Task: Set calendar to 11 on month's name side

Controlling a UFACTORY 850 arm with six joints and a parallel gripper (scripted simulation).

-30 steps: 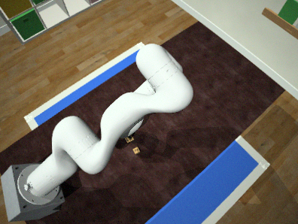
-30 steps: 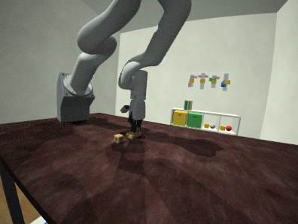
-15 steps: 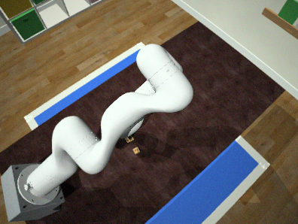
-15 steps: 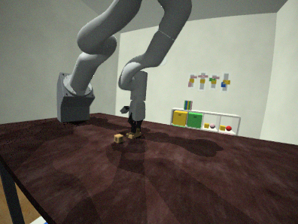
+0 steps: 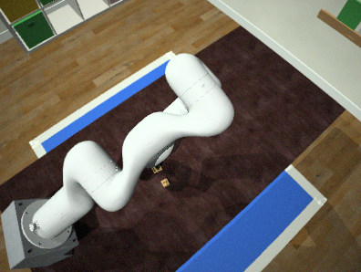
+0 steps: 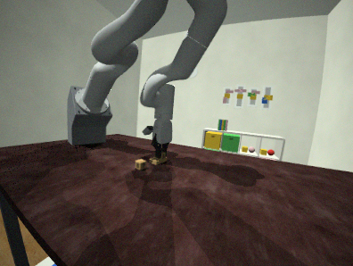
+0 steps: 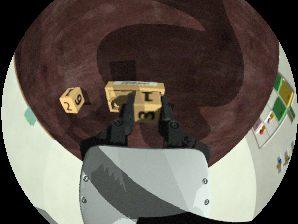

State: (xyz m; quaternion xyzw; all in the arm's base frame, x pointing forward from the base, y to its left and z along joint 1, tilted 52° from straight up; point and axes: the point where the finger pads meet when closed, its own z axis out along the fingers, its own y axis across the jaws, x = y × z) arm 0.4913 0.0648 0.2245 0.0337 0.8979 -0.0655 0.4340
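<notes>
Right now the cube is 1 cm below my hand. From my hand the other things lie so: wooden tray: 2 cm to the right, 3 cm below.
</notes>
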